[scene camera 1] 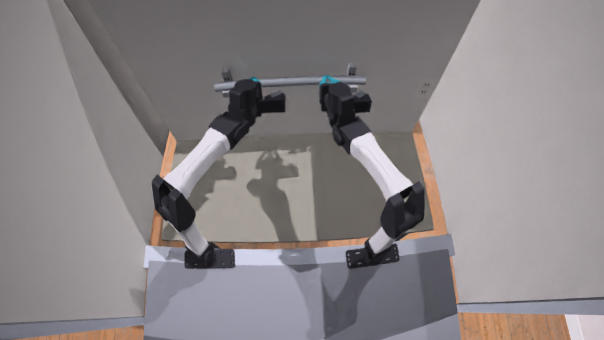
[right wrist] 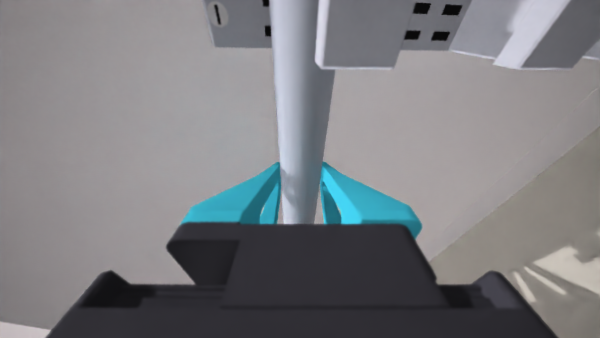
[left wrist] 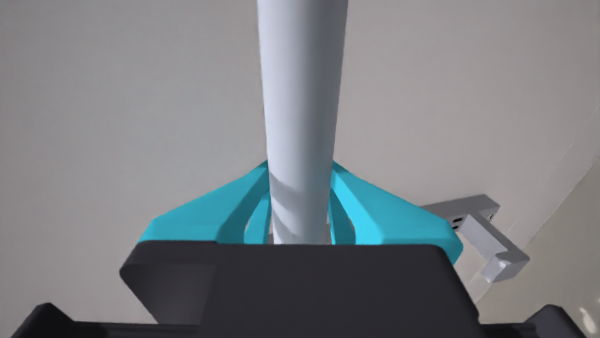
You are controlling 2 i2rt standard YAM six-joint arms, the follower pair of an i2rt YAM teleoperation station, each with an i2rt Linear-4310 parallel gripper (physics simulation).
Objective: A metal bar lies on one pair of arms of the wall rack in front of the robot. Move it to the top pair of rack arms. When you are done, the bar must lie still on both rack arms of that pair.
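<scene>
The metal bar (scene camera 1: 290,81) (left wrist: 302,75) (right wrist: 302,115) is a grey round tube. It runs across the back wall, its right end a little higher in the scene view. My left gripper (scene camera 1: 255,80) (left wrist: 299,169) is shut on the bar near its left part. My right gripper (scene camera 1: 328,80) (right wrist: 300,169) is shut on it right of the middle. In the right wrist view the bar passes behind the raised lip of a rack arm (right wrist: 359,35), close in front of the mounting plate (right wrist: 240,30). Whether it rests on that arm is hidden. The left end's support is hidden.
The left rack upright (scene camera 1: 226,74) and right rack upright (scene camera 1: 351,69) show above the bar. A lower rack arm (right wrist: 540,35) shows beside the upper one in the right wrist view. Another rack arm (left wrist: 492,237) shows at the left wrist view's right. Tall side panels flank both arms.
</scene>
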